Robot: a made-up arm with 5 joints.
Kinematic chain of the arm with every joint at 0, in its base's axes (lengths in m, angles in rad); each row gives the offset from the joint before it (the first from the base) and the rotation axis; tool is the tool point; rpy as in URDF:
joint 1: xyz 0.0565 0 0.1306 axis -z
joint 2: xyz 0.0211 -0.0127 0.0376 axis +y
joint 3: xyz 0.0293 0 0.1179 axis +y
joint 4: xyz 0.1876 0 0.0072 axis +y
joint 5: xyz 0.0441 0.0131 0 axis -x
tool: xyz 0 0 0 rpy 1.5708 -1.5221 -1.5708
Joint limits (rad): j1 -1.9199..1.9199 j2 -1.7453..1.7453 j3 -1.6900..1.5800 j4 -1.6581..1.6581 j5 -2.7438..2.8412
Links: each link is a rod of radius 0.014 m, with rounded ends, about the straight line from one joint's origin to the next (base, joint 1, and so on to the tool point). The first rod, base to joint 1, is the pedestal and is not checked.
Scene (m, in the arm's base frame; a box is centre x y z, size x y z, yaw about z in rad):
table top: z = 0
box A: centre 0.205 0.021 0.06 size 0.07 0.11 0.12 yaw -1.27
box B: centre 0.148 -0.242 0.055 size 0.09 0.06 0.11 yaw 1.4
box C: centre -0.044 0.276 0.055 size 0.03 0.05 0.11 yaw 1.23
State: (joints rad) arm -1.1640 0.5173 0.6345 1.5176 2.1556
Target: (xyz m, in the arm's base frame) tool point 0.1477 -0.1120 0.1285
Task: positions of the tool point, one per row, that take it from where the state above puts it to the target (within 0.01 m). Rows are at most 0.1 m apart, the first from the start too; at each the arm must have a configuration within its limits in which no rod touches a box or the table.
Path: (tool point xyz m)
1: 0.1583 0.1415 0.1101
2: 0.1955 0.1240 0.1587
3: 0.2163 0.0893 0.2091
4: 0.2142 0.0472 0.2566
5: 0.2273 -0.0007 0.2217
6: 0.2180 -0.0497 0.1876
7: 0.1891 -0.0894 0.1560
8: 0.1477 -0.1120 0.1285

